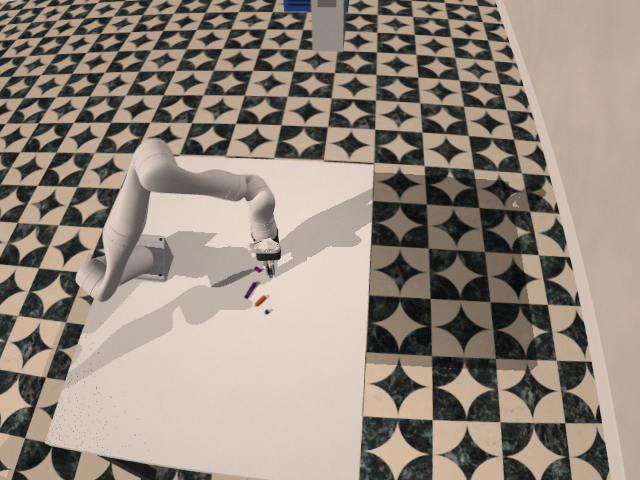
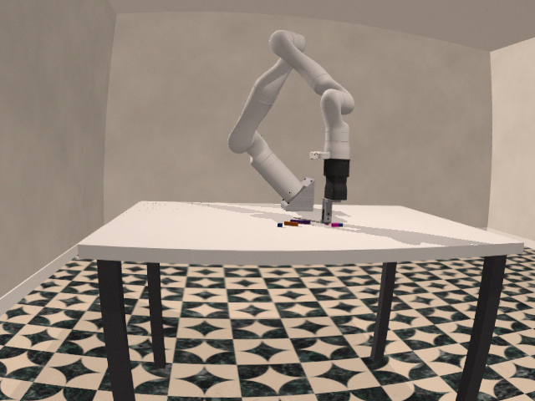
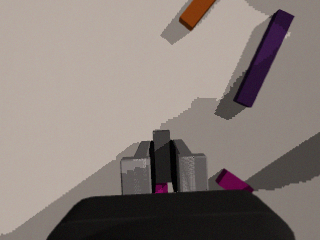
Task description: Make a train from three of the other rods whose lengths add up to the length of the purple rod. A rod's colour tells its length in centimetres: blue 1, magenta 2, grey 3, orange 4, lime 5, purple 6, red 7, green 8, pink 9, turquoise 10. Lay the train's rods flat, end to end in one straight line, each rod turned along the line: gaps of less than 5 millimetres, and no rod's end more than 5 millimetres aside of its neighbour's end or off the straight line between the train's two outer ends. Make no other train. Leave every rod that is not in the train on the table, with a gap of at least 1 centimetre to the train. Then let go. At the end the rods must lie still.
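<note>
The grey rod lies 2 cm below my hand. From my hand the other things lie so: purple rod: 7 cm to the right, 5 cm behind, 3 cm below; then orange rod: 10 cm to the right, 3 cm below, 1 cm behind.
</note>
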